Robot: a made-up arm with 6 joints. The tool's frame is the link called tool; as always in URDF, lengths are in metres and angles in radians.
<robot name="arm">
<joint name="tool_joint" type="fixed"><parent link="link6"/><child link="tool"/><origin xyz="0.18 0.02 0.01" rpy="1.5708 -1.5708 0"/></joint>
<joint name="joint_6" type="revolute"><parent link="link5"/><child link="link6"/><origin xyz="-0.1 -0.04 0.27" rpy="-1.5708 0 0"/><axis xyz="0 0 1"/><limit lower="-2.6" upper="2.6" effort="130" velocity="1.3"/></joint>
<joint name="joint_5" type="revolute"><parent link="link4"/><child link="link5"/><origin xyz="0.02 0.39 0.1" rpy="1.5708 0 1.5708"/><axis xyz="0 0 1"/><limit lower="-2.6" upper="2.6" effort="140" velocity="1.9"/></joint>
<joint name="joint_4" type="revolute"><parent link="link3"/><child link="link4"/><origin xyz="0.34 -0.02 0.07" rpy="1.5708 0 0"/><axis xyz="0 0 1"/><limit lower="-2.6" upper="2.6" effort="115" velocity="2.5"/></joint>
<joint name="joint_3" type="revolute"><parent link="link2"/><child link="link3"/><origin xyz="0.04 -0.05 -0.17" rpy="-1.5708 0 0"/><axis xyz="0 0 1"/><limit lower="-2.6" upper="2.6" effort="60" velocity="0.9"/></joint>
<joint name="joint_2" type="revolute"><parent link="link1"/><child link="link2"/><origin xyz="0.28 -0.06 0.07" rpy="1.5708 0 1.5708"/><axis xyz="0 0 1"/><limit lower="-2.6" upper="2.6" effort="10" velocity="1.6"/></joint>
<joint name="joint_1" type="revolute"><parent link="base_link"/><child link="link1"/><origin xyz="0 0 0.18" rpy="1.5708 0 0"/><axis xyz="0 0 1"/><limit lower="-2.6" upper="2.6" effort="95" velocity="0.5"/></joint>
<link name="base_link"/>
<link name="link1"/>
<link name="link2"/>
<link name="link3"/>
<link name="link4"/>
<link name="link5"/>
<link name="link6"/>
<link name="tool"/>
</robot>
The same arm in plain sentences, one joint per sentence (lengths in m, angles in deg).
The arm has six revolute joints in a row. What follows holds with every joint at zero, and every direction is one of the base frame's. Joint 1 lies 0.18 m along +z from the base frame's origin and rotates about -y, from -148.97 to 148.97 deg. Joint 2 lies 0.28 m along +x and 0.07 m along -y and 0.06 m along -z from joint 1 and rotates about +x, from -148.97 to 148.97 deg. Joint 3 lies 0.17 m along -x and 0.05 m along +y and 0.04 m along +z from joint 2 and rotates about -y, from -148.97 to 148.97 deg. Joint 4 lies 0.02 m along +x and 0.07 m along -y and 0.34 m along +z from joint 3 and rotates about +x, from -148.97 to 148.97 deg. Joint 5 lies 0.1 m along +x and 0.39 m along -y and 0.02 m along +z from joint 4 and rotates about +z, from -148.97 to 148.97 deg. Joint 6 lies 0.04 m along -x and 0.1 m along +y and 0.27 m along +z from joint 5 and rotates about +x, from -148.97 to 148.97 deg. The tool frame, which is the frame that the pose is given for, lies 0.01 m along +x and 0.18 m along -y and 0.02 m along -z from joint 6; its axes are the base frame's turned by roll 0, pitch 0 and yaw 0 deg (as in URDF: about the fixed x, then y, then z).
